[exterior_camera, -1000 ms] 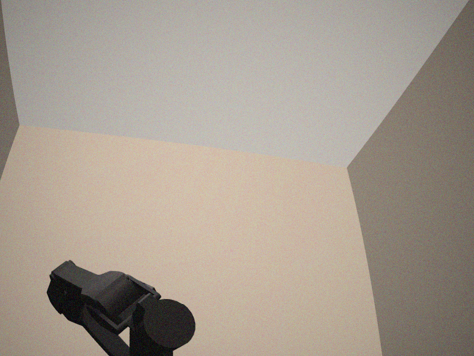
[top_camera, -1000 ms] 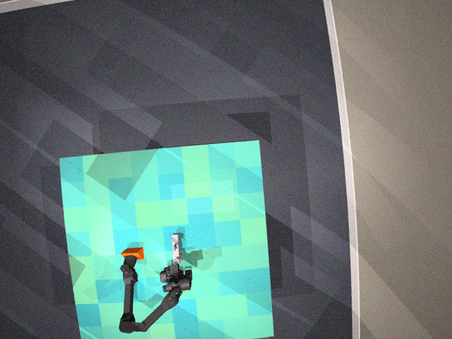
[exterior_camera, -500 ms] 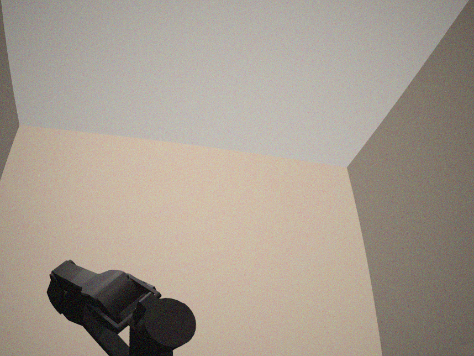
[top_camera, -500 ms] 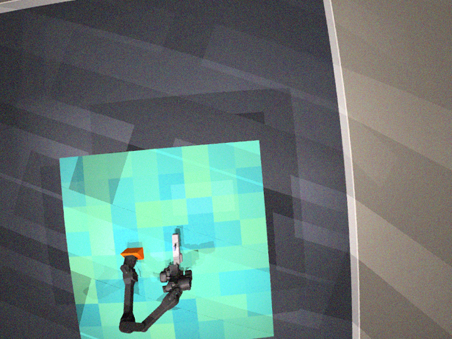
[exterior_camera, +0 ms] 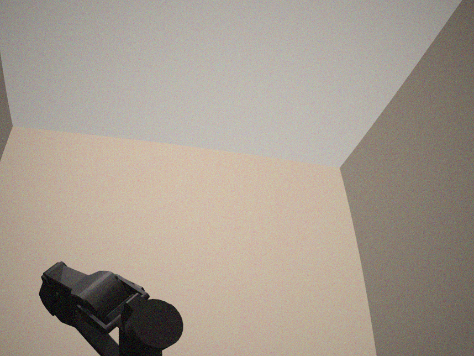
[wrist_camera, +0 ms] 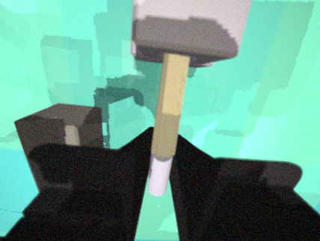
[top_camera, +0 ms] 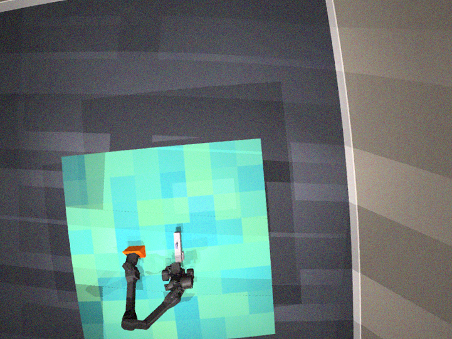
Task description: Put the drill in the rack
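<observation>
The drill is 1 cm ahead of my gripper tip, 4 cm to the left of it and 3 cm above it.
</observation>
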